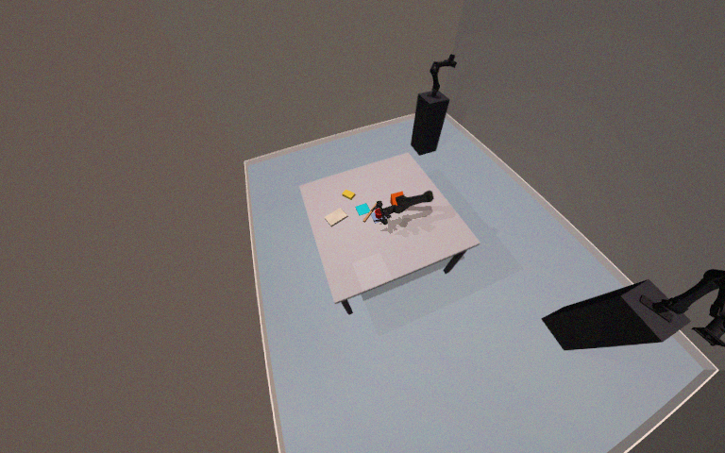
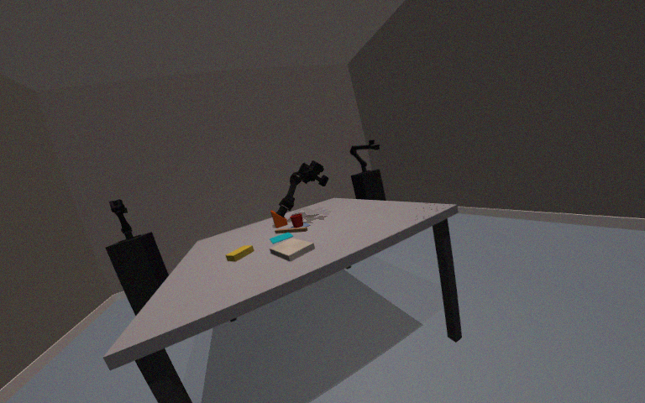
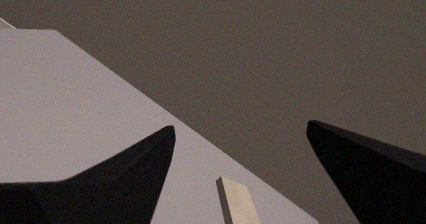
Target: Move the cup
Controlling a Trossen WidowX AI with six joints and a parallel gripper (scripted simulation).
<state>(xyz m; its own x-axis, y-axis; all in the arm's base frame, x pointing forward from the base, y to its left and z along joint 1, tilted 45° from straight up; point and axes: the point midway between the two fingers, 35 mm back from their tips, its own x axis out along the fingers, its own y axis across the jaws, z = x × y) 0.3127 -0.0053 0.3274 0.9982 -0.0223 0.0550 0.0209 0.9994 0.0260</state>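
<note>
Now: the red cup 250 mm below my gripper tip, 170 mm to the right of it and 130 mm behind it. Also, from my gripper tip: blue pad: 290 mm below, 170 mm to the right, 120 mm behind; then wooden stick: 290 mm below, 230 mm to the right, 70 mm behind; then cyan pad: 300 mm to the right, 290 mm below, 20 mm behind.
</note>
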